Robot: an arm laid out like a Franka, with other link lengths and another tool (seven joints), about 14 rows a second.
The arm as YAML. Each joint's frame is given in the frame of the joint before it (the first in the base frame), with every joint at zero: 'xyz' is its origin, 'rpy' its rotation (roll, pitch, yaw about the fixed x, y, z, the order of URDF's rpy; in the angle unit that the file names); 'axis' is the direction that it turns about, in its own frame. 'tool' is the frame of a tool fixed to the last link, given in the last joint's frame.
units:
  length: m
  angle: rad
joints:
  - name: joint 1
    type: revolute
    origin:
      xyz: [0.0, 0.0, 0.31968]
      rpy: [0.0, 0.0, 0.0]
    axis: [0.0, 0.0, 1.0]
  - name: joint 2
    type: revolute
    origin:
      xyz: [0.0, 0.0, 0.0]
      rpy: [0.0, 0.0, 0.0]
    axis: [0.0, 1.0, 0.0]
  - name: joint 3
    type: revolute
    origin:
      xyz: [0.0, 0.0, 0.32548]
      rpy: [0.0, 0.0, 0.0]
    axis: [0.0, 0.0, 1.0]
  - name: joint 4
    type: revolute
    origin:
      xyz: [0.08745, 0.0, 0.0]
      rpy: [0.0, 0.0, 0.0]
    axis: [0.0, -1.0, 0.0]
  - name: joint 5
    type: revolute
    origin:
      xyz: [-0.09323, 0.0, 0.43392]
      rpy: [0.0, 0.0, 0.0]
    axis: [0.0, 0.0, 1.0]
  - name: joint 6
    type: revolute
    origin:
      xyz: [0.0, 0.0, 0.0]
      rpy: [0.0, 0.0, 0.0]
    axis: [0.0, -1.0, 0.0]
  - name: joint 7
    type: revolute
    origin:
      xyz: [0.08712, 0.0, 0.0]
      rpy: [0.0, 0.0, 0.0]
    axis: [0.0, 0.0, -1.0]
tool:
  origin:
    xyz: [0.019, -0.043, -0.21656]
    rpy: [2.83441, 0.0, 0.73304]
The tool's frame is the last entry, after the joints.
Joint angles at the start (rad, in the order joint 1, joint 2, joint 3, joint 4, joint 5, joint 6, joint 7):
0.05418, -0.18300, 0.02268, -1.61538, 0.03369, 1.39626, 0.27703
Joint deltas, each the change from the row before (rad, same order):
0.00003, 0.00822, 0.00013, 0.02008, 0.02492, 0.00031, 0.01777
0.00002, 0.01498, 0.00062, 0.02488, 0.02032, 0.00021, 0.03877
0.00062, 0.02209, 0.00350, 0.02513, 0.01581, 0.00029, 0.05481
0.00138, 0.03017, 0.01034, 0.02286, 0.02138, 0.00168, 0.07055
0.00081, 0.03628, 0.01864, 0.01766, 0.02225, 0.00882, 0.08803
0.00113, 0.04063, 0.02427, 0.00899, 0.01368, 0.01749, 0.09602
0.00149, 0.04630, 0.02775, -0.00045, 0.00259, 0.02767, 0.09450
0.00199, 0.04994, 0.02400, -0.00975, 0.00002, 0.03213, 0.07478
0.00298, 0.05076, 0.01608, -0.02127, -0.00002, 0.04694, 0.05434
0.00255, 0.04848, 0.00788, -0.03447, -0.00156, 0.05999, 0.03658
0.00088, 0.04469, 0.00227, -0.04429, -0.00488, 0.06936, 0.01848
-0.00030, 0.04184, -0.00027, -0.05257, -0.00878, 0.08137, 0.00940
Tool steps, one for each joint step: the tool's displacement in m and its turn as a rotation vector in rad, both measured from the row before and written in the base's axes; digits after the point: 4 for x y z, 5 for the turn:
0.0025, 0.0059, 0.0049, 0.02509, -0.00953, -0.01394
0.0036, 0.0051, 0.0039, 0.02009, -0.00609, -0.03483
0.0048, 0.0061, 0.0003, 0.01479, 0.00235, -0.04793
0.0060, 0.0120, -0.0054, 0.01863, 0.01440, -0.05523
0.0073, 0.0169, -0.0109, 0.01799, 0.02254, -0.06574
0.0083, 0.0188, -0.0171, 0.00853, 0.02902, -0.07042
0.0099, 0.0191, -0.0246, -0.00284, 0.03342, -0.06804
0.0101, 0.0168, -0.0316, -0.00544, 0.03897, -0.05273
0.0111, 0.0132, -0.0378, -0.00401, 0.03396, -0.04187
0.0103, 0.0078, -0.0433, -0.00499, 0.02912, -0.03489
0.0083, 0.0023, -0.0462, -0.00722, 0.02234, -0.02484
0.0059, -0.0012, -0.0484, -0.01005, 0.01351, -0.01937

